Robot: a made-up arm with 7 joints.
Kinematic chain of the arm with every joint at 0, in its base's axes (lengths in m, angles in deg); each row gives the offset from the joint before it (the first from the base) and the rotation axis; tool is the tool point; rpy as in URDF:
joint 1: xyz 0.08 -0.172 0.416 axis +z
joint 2: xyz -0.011 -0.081 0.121 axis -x
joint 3: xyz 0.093 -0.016 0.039 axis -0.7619 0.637 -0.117
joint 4: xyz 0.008 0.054 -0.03 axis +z
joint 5: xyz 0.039 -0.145 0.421 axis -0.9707 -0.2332 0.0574
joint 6: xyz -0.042 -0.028 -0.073 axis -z
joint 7: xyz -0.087 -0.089 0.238 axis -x
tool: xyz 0.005 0.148 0.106 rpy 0 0 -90
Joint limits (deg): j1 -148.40..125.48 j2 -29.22..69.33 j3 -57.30..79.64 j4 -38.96..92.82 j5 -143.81..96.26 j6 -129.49..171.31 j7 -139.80..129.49
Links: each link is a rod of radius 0.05 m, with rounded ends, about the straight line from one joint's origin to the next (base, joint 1, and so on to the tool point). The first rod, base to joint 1, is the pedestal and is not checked.
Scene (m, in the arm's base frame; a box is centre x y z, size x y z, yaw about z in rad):
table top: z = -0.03
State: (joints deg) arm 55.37 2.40 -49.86 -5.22 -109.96 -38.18 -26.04
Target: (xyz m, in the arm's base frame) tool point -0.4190 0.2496 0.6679
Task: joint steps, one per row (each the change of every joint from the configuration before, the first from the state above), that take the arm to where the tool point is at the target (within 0.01 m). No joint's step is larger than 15 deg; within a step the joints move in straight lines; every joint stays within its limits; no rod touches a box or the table.
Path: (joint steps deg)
1: 7.54 9.56 5.61 13.62 4.15 -2.24 -2.69
2: 7.54 9.56 5.62 13.61 4.15 -2.25 -2.69
3: 7.55 9.56 5.61 13.62 4.15 -2.24 -2.69
4: 7.54 9.57 5.61 13.62 4.16 -2.25 -2.69
5: 7.54 9.56 5.62 13.61 4.15 -2.24 -2.69
6: 7.54 9.56 5.61 13.62 4.15 -2.25 -2.69
7: 7.54 9.56 5.61 13.61 4.15 -2.24 -2.69

